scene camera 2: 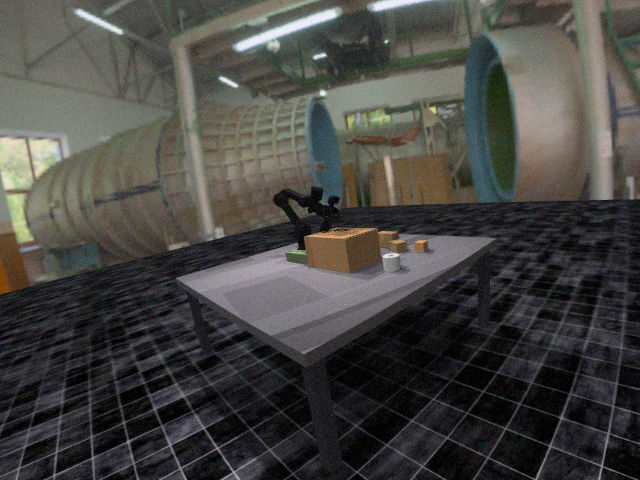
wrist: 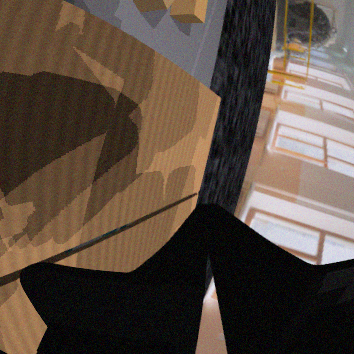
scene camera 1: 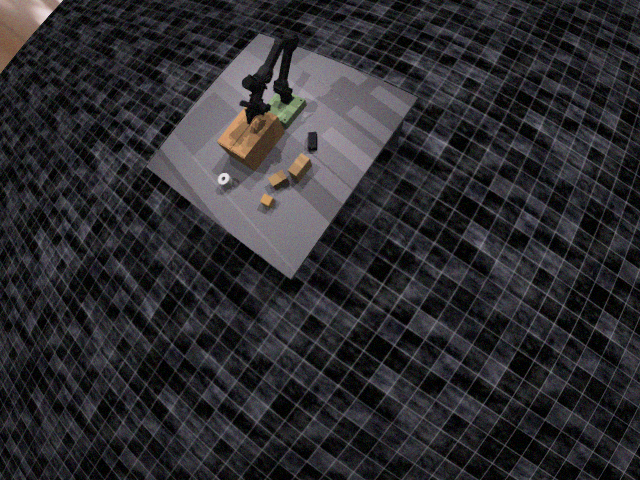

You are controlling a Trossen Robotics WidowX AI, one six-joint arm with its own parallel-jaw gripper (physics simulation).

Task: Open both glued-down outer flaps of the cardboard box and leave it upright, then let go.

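Frame: origin at the arm's base, x ahead, y left, z up, level; millimetres.
Seen in the pictures: gripper, fingertip midpoint: (scene camera 2: pixel 342 220) (wrist: pixel 206 212) (scene camera 1: pixel 248 124); arm's base, origin of the base link: (scene camera 2: pixel 304 248) (scene camera 1: pixel 287 99).
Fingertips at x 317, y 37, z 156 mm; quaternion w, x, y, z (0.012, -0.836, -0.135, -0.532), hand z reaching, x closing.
Offsets run from my fingertips to a thing's top centre. "pt": to the spot under its first point. Level surfaces: height alone.
The cardboard box {dy -36, dx +10, dz -52 mm} (scene camera 1: pixel 263 147) (scene camera 2: pixel 328 253) (wrist: pixel 170 92) stands upright beside the arm's base. Its two outer flaps look flat and closed, with a dark narrow seam {pt dy -36, dx +54, dz -56 mm} (wrist: pixel 150 214) between them. One flap {pt dy +19, dx +49, dz -53 mm} (wrist: pixel 165 145) is on the upper side of the seam in the wrist view; part of the other flap (wrist: pixel 107 261) shows below it. My gripper (scene camera 1: pixel 251 120) (scene camera 2: pixel 324 228) (wrist: pixel 206 212) is shut and empty. It points down at the box top, its tips close to the seam near one end. Whether they touch the cardboard is unclear. The fingers hide part of the second flap.
The green base plate (scene camera 1: pixel 292 111) (scene camera 2: pixel 295 256) adjoins the box. A white roll {dy -19, dx +302, dz -147 mm} (scene camera 1: pixel 223 178) (scene camera 2: pixel 391 262), small cardboard blocks {dy +316, dx +8, dz -128 mm} (scene camera 1: pixel 299 167) {dy +249, dx +127, dz -158 mm} (scene camera 1: pixel 278 179) {dy +277, dx +258, dz -158 mm} (scene camera 1: pixel 266 200) and a black block {dy +261, dx -172, dz -175 mm} (scene camera 1: pixel 312 141) lie around it on the grey table {dz -208 mm} (scene camera 1: pixel 289 242) (scene camera 2: pixel 268 299).
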